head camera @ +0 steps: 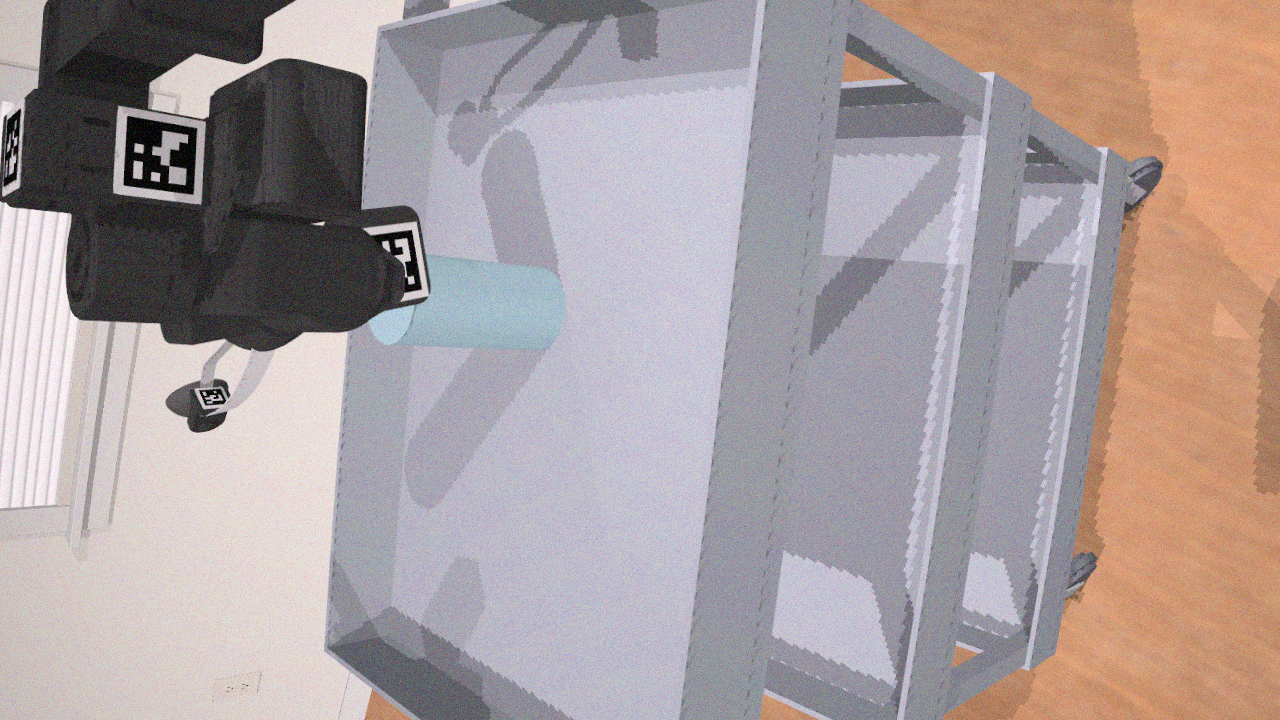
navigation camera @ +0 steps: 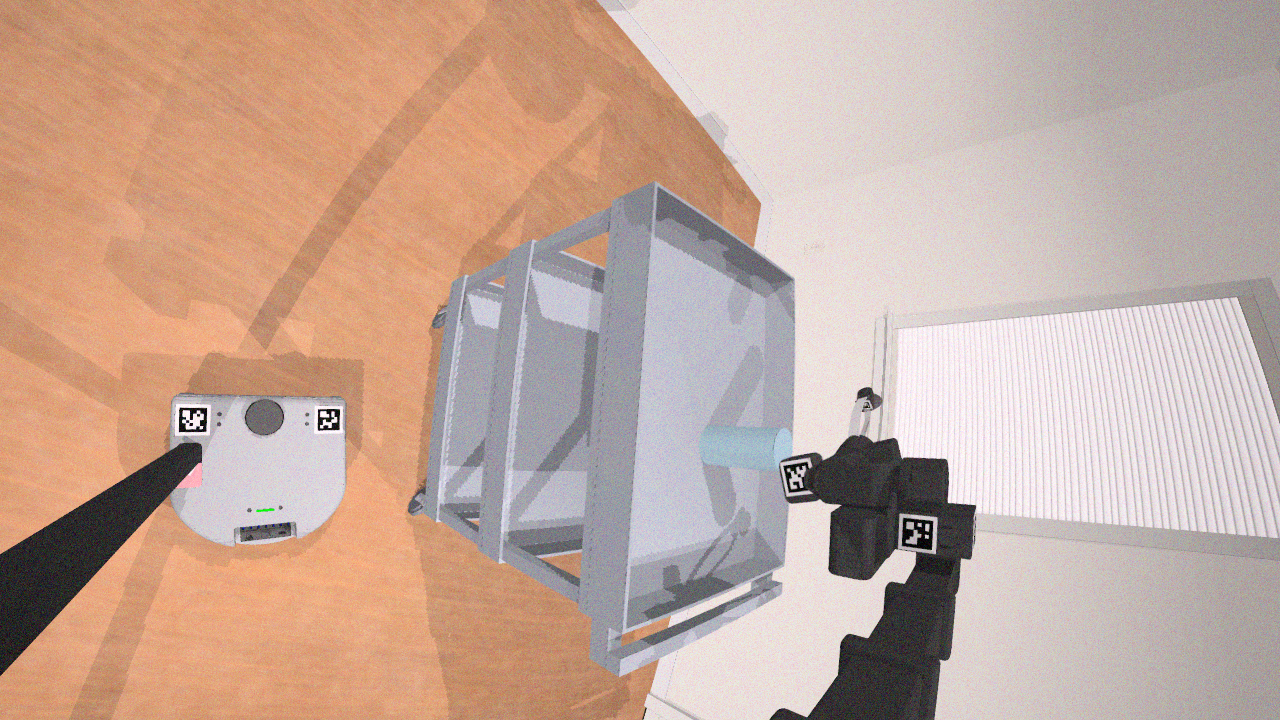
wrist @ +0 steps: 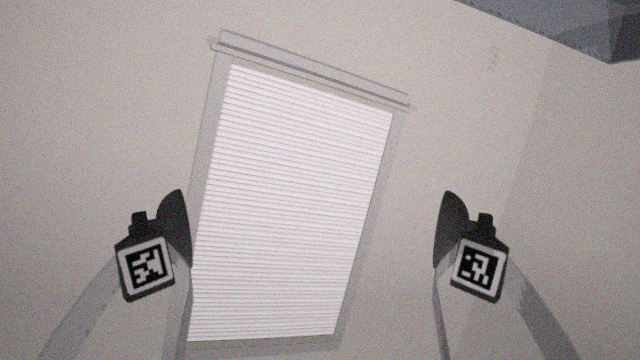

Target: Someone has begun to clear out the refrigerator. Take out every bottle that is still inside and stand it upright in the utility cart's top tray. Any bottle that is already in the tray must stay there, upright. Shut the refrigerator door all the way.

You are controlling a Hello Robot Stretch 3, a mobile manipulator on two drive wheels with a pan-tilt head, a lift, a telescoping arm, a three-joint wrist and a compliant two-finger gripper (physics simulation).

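A light blue bottle [head camera: 492, 304] [navigation camera: 742, 447] stands upright in the utility cart's grey top tray [head camera: 617, 429] [navigation camera: 689, 313]. My gripper [head camera: 305, 331] [navigation camera: 832, 438] [wrist: 313, 217] is open, with its two fingers wide apart and no object between them. It is higher than the bottle; in the head view one fingertip overlaps the bottle's top end. The bottle does not show in the wrist view, where the wall and window lie beyond the fingers. The refrigerator and its door do not show in these views.
The cart's lower shelves [head camera: 877, 385] [navigation camera: 554, 385] are below the tray, and its handle [navigation camera: 698, 626] is at one end. My base [navigation camera: 259, 474] is on the wooden floor beside the cart. A wall with a blinded window [head camera: 31, 358] [navigation camera: 1074, 411] [wrist: 285, 210] is beyond the cart.
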